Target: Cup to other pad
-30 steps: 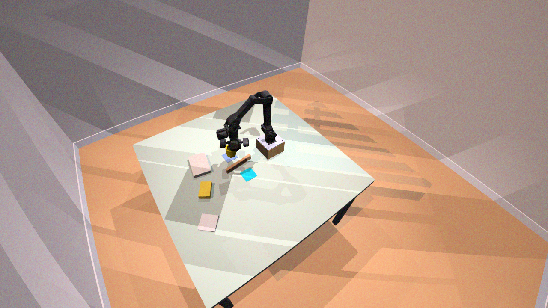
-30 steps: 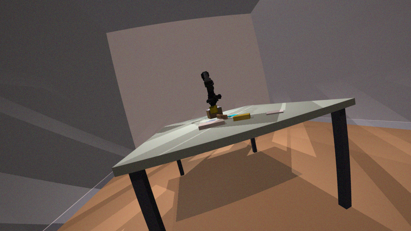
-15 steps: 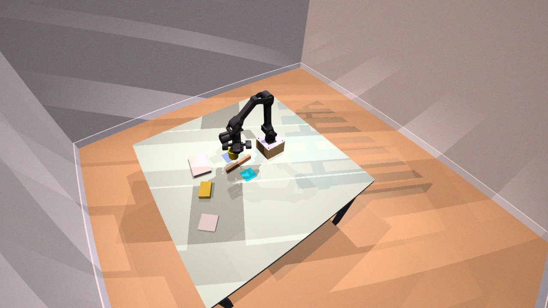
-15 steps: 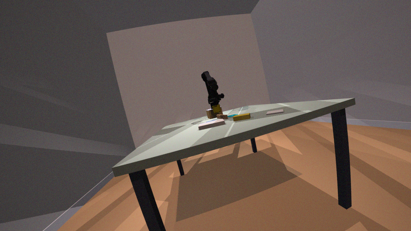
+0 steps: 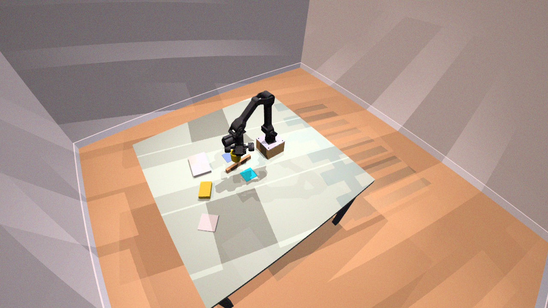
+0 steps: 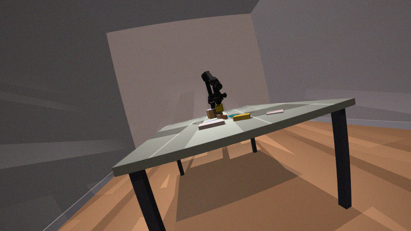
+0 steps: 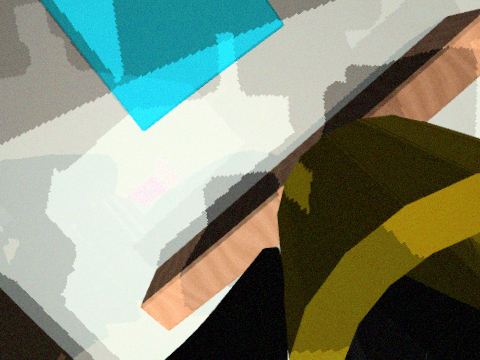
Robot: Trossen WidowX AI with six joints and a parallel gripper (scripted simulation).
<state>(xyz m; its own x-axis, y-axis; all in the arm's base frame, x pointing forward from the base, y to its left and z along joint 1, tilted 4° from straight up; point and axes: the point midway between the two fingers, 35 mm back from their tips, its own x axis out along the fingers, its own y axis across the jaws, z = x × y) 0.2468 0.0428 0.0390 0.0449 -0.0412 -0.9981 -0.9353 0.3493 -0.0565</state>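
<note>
My gripper tip is now 11 cm above the cyan pad, 10 cm to the right of it and 1 cm past it. Also, from my gripper tip: wooden bar (9 cm below, 1 cm to the right, 1 cm ahead); pale blue pad (11 cm to the right, 11 cm below, 4 cm ahead); yellow cup (2 cm ahead, 1 cm to the right).
</note>
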